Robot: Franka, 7 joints.
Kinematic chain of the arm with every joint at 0, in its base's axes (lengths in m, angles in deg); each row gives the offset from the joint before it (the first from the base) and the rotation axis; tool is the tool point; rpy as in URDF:
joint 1: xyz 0 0 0.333 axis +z
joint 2: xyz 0 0 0 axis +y
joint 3: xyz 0 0 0.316 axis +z
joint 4: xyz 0.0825 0 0 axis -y
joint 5: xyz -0.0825 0 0.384 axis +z
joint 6: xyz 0 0 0 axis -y
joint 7: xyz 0.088 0 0 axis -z
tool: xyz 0 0 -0.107 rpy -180 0 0
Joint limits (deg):
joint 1: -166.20..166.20
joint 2: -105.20..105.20
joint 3: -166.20..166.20
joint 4: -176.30..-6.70
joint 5: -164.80..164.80
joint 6: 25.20..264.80
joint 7: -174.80..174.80
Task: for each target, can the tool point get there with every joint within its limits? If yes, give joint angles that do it. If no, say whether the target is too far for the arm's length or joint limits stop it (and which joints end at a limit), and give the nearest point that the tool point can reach.
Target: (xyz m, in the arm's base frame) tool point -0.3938 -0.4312 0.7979
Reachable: yes | joints 25.20 -81.64 -16.72 -72.58 -129.88 64.11 60.72
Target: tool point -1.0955 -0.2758 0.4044
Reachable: no: too far | nearest point -0.8303 -0.2090 0.3871 | short by 0.274 m
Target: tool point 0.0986 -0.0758 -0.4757
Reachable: no: joint limits stop it (at a limit: joint 2) | nearest point 0.1240 -0.0953 -0.3454 | short by 0.134 m
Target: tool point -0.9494 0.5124 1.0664
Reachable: no: too far | nearest point -0.6244 0.3370 0.8153 | short by 0.447 m
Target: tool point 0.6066 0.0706 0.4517
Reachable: yes | joints -40.69 27.34 46.10 -92.96 47.20 83.16 -33.21
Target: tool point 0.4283 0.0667 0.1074
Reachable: yes | joints 122.08 -49.33 -119.99 -142.03 -123.95 117.19 -118.25
